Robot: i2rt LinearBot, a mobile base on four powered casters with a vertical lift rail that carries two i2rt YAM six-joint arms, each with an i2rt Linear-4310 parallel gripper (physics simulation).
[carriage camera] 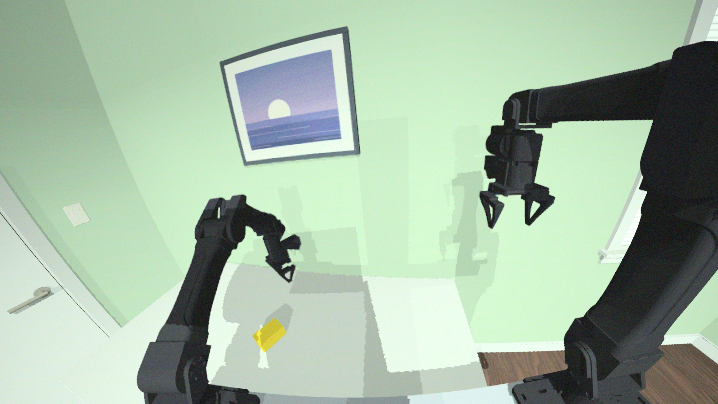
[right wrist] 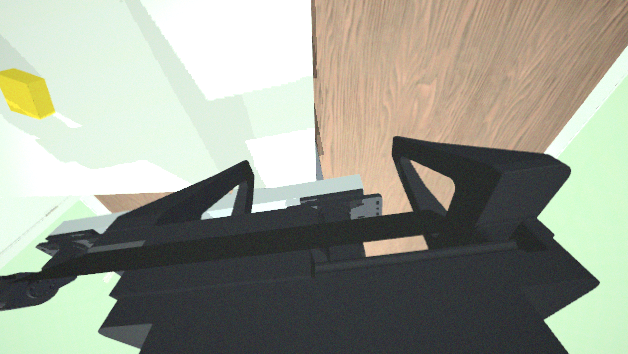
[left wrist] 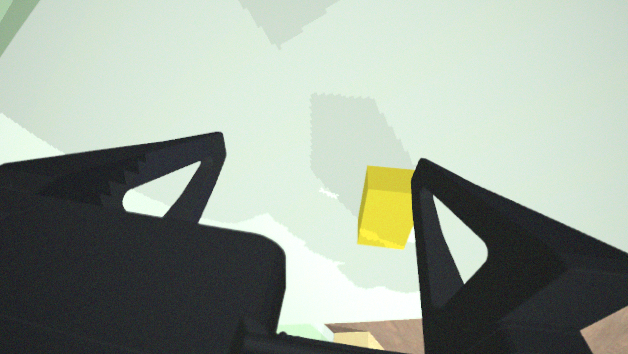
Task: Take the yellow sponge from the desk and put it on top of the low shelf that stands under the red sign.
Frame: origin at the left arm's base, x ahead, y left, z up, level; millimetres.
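Seen in the pictures: left gripper, fingertip midpoint: (carriage camera: pixel 284 276) (left wrist: pixel 318 155); right gripper, fingertip midpoint: (carriage camera: pixel 509 226) (right wrist: pixel 319 156); left arm's base at its link origin: (right wrist: pixel 83 246); right arm's base at its link origin: (carriage camera: pixel 578 401) (right wrist: pixel 333 211).
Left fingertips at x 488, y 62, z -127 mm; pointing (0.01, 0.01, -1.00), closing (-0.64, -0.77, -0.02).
Note:
Pixels of each thing's top centre, then the offset from my left fingertips to it. "pt": a spot on its surface instead. Level surfaces: height alone.
- yellow sponge at its top centre: (left wrist: pixel 387 222) (right wrist: pixel 18 97) (carriage camera: pixel 267 331) 36 mm left, 176 mm back, 112 mm down
- white desk at its surface level: 157 mm down
- handle at a spot on its surface: (carriage camera: pixel 30 299) pt 1214 mm left, 256 mm back, 56 mm up
- window at a spot on its surface: (carriage camera: pixel 625 226) pt 1529 mm right, 2 mm back, 87 mm up
- Wooden floor at its surface level: 877 mm down
The yellow sponge (carriage camera: pixel 269 335) (left wrist: pixel 385 215) (right wrist: pixel 27 94) rests on the white desk (carriage camera: pixel 331 346) (left wrist: pixel 240 100) (right wrist: pixel 125 95), at the lower left in the carriage view. My left gripper (carriage camera: pixel 287 277) (left wrist: pixel 318 155) is open and empty. It hangs above the desk, higher than the sponge and a little behind it; in the left wrist view one fingertip overlaps the sponge's edge. My right gripper (carriage camera: pixel 509 225) (right wrist: pixel 319 156) is open and empty, high up at the right, well away from the sponge. The low shelf and the red sign do not show in these views.
A framed sunset picture (carriage camera: pixel 293 95) hangs on the green wall (carriage camera: pixel 426 75) behind the desk. A white door (carriage camera: pixel 30 346) with a handle (carriage camera: pixel 30 299) is at the left. A window (carriage camera: pixel 625 226) is at the right. Wooden floor (carriage camera: pixel 527 369) (right wrist: pixel 425 75) lies right of the desk.

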